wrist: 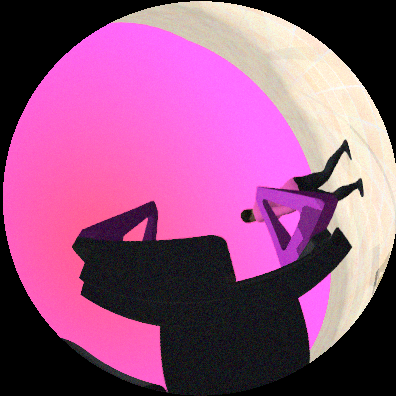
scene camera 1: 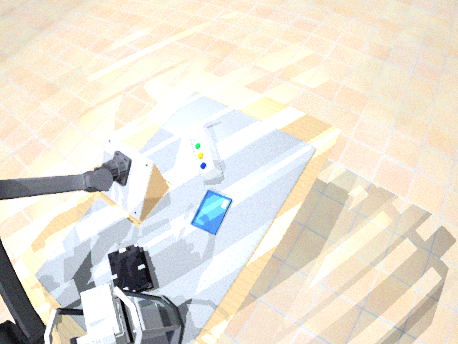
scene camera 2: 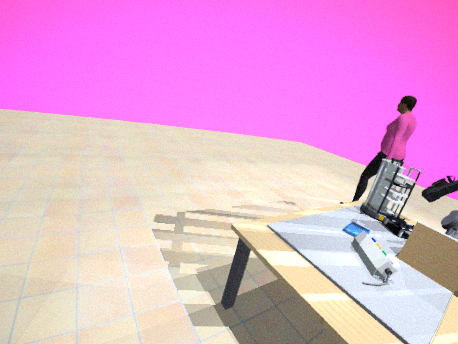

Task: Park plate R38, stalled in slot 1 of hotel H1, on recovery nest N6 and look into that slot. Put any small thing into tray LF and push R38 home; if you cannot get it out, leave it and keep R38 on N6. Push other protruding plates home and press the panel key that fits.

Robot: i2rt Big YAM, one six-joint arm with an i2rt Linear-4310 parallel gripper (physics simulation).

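Note:
My gripper is open and empty, its purple fingers wide apart; in the wrist view, backdrop and floor show beyond it. The plate hotel stands upright at the table's end, with several pale plates inside in scene view 2. Its labels, the slot contents and R38 cannot be made out. A black nest-like fixture lies in front of the hotel. The blue tray lies flat on the mat. The pale key panel has green, yellow and blue keys.
The arm's base stands on a wooden block with a white top beside the panel. The dark arm reaches left in scene view 1. A cable trails from the panel. A person in pink stands behind the hotel, also in the wrist view.

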